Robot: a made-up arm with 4 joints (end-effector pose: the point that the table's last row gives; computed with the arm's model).
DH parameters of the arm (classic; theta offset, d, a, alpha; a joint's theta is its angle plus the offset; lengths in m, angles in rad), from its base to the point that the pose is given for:
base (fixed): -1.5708 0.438 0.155 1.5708
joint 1: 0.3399 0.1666 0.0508 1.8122
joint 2: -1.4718 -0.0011 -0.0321 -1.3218
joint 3: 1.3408 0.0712 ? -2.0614
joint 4: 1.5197 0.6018 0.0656 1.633
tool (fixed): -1.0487 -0.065 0 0
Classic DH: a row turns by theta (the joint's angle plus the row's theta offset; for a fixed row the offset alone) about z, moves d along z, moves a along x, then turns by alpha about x.
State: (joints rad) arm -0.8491 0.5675 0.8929 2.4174
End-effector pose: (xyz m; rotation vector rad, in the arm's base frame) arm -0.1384 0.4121 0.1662 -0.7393 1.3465 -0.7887
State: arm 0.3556 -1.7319 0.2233 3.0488
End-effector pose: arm -0.2804 -0.7840 0.7213 2.4714 0.7276 -0.3749
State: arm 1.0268 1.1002 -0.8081 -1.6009
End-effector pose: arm -0.2626 0.3111 0.0951 0.6566 -1.3857 -0.4306
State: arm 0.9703 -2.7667 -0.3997 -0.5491
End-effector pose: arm 0.1902 -0.0734 1.0376 -0.9943 2.4112 1.2955
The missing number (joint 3, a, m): -0.2554
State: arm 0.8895 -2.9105 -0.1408 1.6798
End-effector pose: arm 0.4113 -0.2125 0.8757 1.1353 0.0039 -1.8885
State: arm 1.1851 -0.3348 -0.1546 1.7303
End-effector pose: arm -0.8339 -0.3592 0.4765 -2.8115 1.0971 -0.3232
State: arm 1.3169 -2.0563 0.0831 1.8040
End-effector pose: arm -0.0672 -0.2506 1.1680 1.8308 -0.5269 -1.4552
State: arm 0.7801 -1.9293 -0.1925 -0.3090
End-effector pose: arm -0.2959 -0.4838 1.0675 -0.8443 1.4799 1.2216
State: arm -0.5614 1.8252 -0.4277 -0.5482
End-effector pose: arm 0.2341 0.1869 0.7811 1.3188 -0.4353 -1.8561
